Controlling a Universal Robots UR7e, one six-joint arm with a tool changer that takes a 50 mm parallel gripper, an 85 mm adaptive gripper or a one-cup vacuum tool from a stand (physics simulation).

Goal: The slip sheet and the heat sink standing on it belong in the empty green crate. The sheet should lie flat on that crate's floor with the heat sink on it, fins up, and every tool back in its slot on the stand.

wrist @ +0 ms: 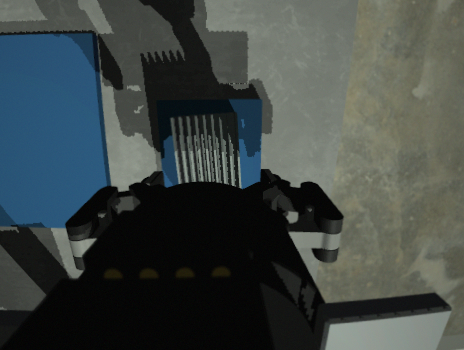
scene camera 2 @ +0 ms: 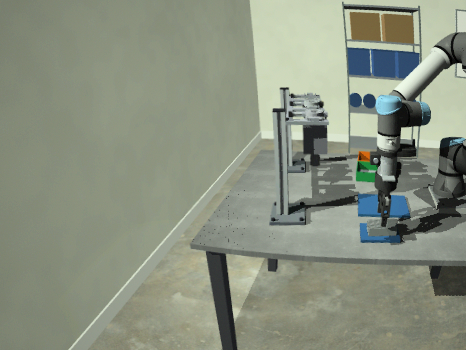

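Pixels of known places: arm's base, origin of its link: [scene camera 2: 448, 191].
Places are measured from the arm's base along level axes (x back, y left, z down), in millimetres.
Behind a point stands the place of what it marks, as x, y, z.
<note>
The finned grey heat sink [scene camera 2: 374, 230] @[-417, 284, -8] [wrist: 205, 150] @[-369, 253, 8] stands fins up on the small blue slip sheet [scene camera 2: 369, 239] @[-434, 301, 14] [wrist: 252, 117] @[-343, 306, 14], near the table's front edge. My gripper [scene camera 2: 384, 222] [wrist: 212, 176] is low at the heat sink, fingers wide apart and open, one towards each side of it in the wrist view. Its black body hides the near end of the heat sink and sheet. The green crate [scene camera 2: 366, 176] @[-360, -168, -1] stands farther back in the scene view; its floor is hard to make out there. The tool stand [scene camera 2: 280, 165] @[-728, 119, -167] is at the left, with a dark tool [scene camera 2: 315, 139] @[-608, 91, -246] hanging in it.
A larger blue plate [scene camera 2: 368, 206] @[-397, 78, 14] [wrist: 50, 125] @[-322, 96, 14] lies beside the slip sheet, between it and the crates. An orange crate [scene camera 2: 364, 155] @[-315, -441, 1] stands directly behind the green one. The table's edge runs close to the slip sheet. A shelf rack [scene camera 2: 346, 90] stands at the back wall.
</note>
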